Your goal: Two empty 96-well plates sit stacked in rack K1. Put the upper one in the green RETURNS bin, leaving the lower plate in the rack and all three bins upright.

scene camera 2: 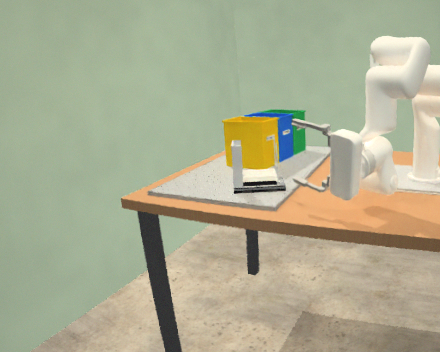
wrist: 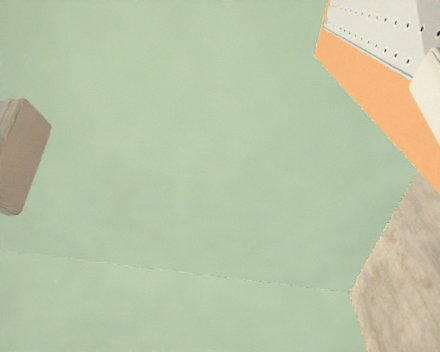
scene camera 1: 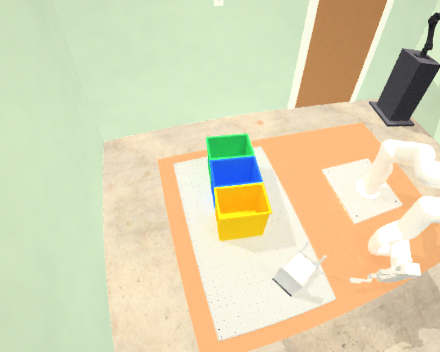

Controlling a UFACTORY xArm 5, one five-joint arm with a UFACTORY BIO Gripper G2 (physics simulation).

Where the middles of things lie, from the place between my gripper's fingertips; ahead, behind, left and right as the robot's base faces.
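Yellow bin (scene camera 1: 241, 211): 36 cm ahead of my hand, 34 cm to the right, 6 cm below. Green bin (scene camera 1: 229, 146): 36 cm ahead of my hand, 60 cm to the right, 6 cm below. Blue bin (scene camera 1: 244, 170): 36 cm ahead of my hand, 47 cm to the right, 6 cm below.
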